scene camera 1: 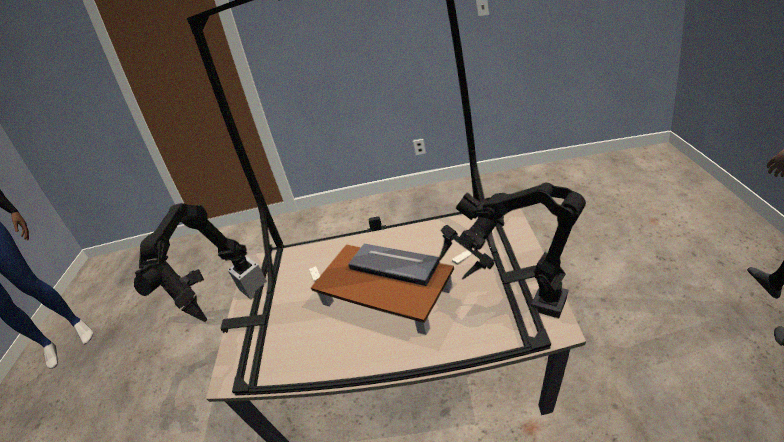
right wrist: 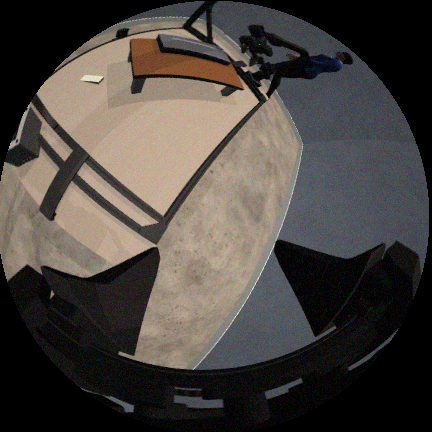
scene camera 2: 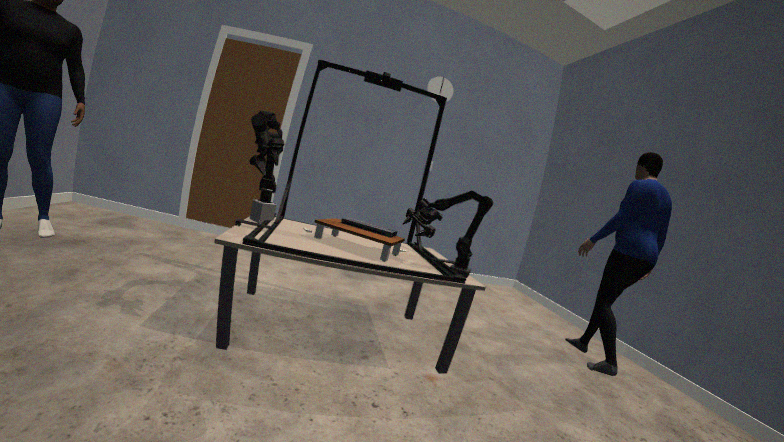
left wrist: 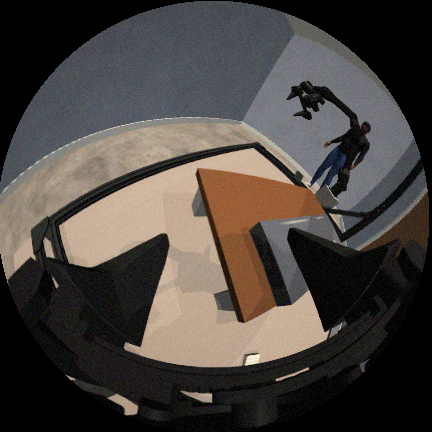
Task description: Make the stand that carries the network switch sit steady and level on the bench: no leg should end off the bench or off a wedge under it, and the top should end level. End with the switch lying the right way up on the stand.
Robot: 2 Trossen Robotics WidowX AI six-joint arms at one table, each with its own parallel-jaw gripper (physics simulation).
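Seen in the pictures: left gripper, fingertip midpoint: (scene camera 1: 450, 269) (right wrist: 246, 59) (scene camera 2: 408, 229) (left wrist: 229, 237); right gripper, fingertip midpoint: (scene camera 1: 205, 320) (right wrist: 217, 250) (scene camera 2: 270, 170) (left wrist: 289, 107); left arm's base, origin of the base link: (scene camera 1: 550, 296) (right wrist: 254, 77) (scene camera 2: 461, 267); right arm's base, origin of the base link: (scene camera 1: 242, 267) (scene camera 2: 264, 201) (left wrist: 332, 192).
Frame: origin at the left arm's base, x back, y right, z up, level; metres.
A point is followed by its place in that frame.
The stand, an orange-brown board (scene camera 1: 373, 299) @[x -0.490, y -0.267, z 0.067 m] (scene camera 2: 329, 222) @[x -0.666, y -0.267, z 0.067 m] (left wrist: 225, 210) @[x -0.336, y -0.186, z 0.067 m] (right wrist: 175, 67) @[x -0.603, y -0.269, z 0.067 m] on short grey legs, is on the bench. I cannot tell whether its top is level or every leg touches. The dark grey switch (scene camera 1: 392, 266) @[x -0.497, y -0.138, z 0.094 m] (scene camera 2: 368, 227) @[x -0.489, y -0.170, z 0.087 m] (left wrist: 280, 240) @[x -0.390, y -0.125, z 0.094 m] (right wrist: 192, 46) @[x -0.540, y -0.139, z 0.094 m] lies flat along the stand's back part, a light stripe on its upper face. One pale wedge (scene camera 1: 314, 273) @[x -0.857, y -0.193, z -0.026 m] (scene camera 2: 307, 229) @[x -0.843, y -0.209, z -0.023 m] (right wrist: 92, 79) @[x -0.850, y -0.204, z -0.025 m] lies left of the stand, another pale wedge (scene camera 1: 462, 256) @[x -0.372, y 0.100, z -0.026 m] (left wrist: 251, 359) @[x -0.380, y 0.074, z -0.022 m] to its right. My left gripper (scene camera 1: 452, 269) @[x -0.292, y -0.116, z 0.131 m] (left wrist: 229, 237) @[x -0.292, y -0.116, z 0.131 m] is open, above the stand's right side. My right gripper (scene camera 1: 202, 299) (right wrist: 217, 250) @[x -0.727, y -0.685, z 0.272 m] is open, left of the bench.
A black frame (scene camera 1: 395, 378) @[x -0.309, y -0.446, z -0.019 m] borders the bench (scene camera 1: 329, 351) @[x -0.563, y -0.455, z -0.032 m], with tall posts (scene camera 1: 466, 98) @[x -0.426, y 0.373, z 0.474 m] at the back. A small black block (scene camera 1: 374, 222) @[x -0.779, y 0.123, z 0.012 m] sits on the back rail. A grey box (scene camera 1: 247, 280) @[x -1.014, y -0.396, z 0.051 m] carries the right arm. People stand beyond the bench.
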